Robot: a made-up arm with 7 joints. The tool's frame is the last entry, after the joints. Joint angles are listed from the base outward. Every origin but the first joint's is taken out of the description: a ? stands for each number. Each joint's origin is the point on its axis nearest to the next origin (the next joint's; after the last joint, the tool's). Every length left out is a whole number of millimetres.
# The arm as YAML. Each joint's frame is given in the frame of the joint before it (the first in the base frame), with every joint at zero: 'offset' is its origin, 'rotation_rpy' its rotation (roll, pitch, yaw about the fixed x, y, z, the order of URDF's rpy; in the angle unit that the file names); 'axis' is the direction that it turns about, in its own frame. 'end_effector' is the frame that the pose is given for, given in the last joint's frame.
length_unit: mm
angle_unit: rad
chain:
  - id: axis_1
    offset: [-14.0, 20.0, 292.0]
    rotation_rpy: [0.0, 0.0, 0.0]
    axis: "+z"
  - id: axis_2
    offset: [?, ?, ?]
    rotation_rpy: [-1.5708, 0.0, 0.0]
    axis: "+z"
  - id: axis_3
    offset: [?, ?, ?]
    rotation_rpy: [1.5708, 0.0, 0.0]
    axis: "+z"
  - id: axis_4
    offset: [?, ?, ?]
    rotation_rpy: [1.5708, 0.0, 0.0]
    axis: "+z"
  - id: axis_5
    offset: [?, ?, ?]
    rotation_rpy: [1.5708, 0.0, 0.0]
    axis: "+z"
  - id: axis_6
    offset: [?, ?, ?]
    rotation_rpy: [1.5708, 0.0, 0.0]
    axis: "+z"
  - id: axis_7
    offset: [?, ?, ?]
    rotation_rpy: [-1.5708, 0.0, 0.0]
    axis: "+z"
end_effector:
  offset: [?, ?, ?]
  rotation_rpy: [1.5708, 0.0, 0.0]
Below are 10 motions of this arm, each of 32 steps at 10 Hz.
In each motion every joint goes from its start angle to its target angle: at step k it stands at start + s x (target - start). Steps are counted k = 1, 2, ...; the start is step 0. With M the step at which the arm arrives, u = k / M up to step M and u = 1 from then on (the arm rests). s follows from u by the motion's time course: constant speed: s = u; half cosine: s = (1 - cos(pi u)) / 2; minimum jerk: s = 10 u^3 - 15 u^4 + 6 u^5.
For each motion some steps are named. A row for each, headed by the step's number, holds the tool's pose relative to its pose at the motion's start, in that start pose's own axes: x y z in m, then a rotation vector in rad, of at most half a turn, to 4 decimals.
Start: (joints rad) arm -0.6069 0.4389 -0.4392 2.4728 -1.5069 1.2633 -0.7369
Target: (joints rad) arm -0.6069 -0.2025 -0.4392 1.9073 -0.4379 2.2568 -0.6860
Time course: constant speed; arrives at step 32
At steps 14, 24, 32:
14: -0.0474 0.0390 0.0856 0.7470 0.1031 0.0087
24: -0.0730 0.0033 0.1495 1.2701 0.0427 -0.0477
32: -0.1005 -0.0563 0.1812 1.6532 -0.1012 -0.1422

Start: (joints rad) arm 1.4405 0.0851 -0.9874 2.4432 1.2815 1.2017 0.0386
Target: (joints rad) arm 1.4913 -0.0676 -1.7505 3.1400 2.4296 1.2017 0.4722
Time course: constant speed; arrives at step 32
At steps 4, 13, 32:
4: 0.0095 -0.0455 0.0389 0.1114 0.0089 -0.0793
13: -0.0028 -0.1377 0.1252 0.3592 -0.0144 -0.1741
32: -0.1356 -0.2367 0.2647 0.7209 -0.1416 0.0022

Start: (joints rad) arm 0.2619 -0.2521 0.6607 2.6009 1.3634 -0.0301 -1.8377
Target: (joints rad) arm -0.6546 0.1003 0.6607 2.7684 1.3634 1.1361 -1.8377
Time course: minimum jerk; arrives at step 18
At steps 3, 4, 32:
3: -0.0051 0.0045 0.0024 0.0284 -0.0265 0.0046
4: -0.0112 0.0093 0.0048 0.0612 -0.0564 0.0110
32: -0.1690 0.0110 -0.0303 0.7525 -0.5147 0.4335

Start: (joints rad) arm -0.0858 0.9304 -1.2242 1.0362 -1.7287 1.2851 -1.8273
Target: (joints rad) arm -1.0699 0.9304 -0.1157 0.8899 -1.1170 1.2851 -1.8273
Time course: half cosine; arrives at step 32
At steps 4, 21, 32:
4: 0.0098 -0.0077 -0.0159 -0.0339 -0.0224 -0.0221
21: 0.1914 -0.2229 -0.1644 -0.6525 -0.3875 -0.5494
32: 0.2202 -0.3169 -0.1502 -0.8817 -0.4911 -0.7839

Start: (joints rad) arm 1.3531 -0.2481 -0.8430 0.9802 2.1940 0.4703 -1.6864
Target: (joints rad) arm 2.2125 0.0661 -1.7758 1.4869 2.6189 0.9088 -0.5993
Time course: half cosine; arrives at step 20
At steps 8, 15, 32:
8: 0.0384 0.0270 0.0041 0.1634 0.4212 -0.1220
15: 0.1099 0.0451 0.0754 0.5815 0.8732 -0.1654
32: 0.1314 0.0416 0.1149 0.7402 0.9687 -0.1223

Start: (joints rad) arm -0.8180 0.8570 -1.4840 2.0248 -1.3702 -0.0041 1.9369
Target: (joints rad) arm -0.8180 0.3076 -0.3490 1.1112 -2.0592 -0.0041 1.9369
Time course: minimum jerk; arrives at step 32
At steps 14, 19, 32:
14: -0.1111 -0.0462 0.0582 0.2104 0.0567 0.4051
19: -0.1486 -0.1496 0.1344 0.5224 0.0111 0.6100
32: -0.1439 -0.3161 0.1889 0.9749 -0.1462 0.6779

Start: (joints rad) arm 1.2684 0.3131 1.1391 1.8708 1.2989 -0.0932 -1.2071
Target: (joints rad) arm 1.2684 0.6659 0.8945 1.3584 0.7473 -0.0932 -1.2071
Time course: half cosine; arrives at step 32
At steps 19, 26, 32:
19: -0.1660 0.0396 -0.1159 -0.1388 -0.2154 0.4374
26: -0.2499 0.0337 -0.1513 -0.1308 -0.2809 0.6400
32: -0.2769 0.0288 -0.1600 -0.1199 -0.2974 0.7037

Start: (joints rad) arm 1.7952 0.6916 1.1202 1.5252 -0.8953 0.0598 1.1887
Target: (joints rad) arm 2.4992 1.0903 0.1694 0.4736 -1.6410 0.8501 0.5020
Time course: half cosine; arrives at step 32
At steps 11, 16, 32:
11: -0.1997 0.0873 -0.1335 -0.3524 -0.3795 0.4995
16: -0.3806 0.0525 -0.2662 -0.5392 -0.7575 1.0070
32: -0.5420 -0.2721 -0.4837 -0.4872 -1.5397 2.1815

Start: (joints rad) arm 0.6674 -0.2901 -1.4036 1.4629 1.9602 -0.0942 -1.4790
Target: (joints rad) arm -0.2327 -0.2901 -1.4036 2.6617 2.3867 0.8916 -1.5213
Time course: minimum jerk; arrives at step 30
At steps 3, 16, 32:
3: 0.0050 -0.0013 -0.0001 0.0076 0.0050 -0.0132
16: 0.2772 -0.2482 0.0440 0.5596 -0.1091 -0.9030
32: 0.2493 -0.5416 0.1876 0.9803 -0.8109 -1.3855

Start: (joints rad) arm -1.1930 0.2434 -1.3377 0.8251 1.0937 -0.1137 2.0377
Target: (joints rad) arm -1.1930 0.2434 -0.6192 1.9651 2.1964 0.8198 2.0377
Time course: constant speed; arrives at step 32
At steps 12, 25, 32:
12: -0.1060 -0.0363 -0.1667 -0.6268 0.2402 0.2357
25: -0.1990 -0.2253 -0.3457 -1.5354 0.3880 0.4420
32: -0.2201 -0.3856 -0.3820 -2.0859 0.4265 0.5316

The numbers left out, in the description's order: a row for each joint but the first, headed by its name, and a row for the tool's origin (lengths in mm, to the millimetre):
axis_2: -10.0 -3.0 0.0
axis_3: 4.0 -175.0 0.0
axis_4: 90.0 2.0 0.0
axis_5: 89.0 -230.0 0.0
axis_6: -28.0 -17.0 0.0
axis_7: 125.0 129.0 0.0
tool: 25.0 -19.0 0.0

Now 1 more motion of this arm.
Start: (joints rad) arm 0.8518 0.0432 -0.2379 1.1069 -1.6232 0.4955 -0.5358
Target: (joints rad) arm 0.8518 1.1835 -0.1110 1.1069 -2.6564 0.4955 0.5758
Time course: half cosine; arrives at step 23
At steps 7, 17, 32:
7: 0.0835 0.0352 0.0765 0.0510 -0.1199 -0.0639
17: 0.2461 0.0145 0.3755 0.2374 -0.3813 -0.4572
32: 0.2614 -0.0197 0.4536 0.3186 -0.4153 -0.5918

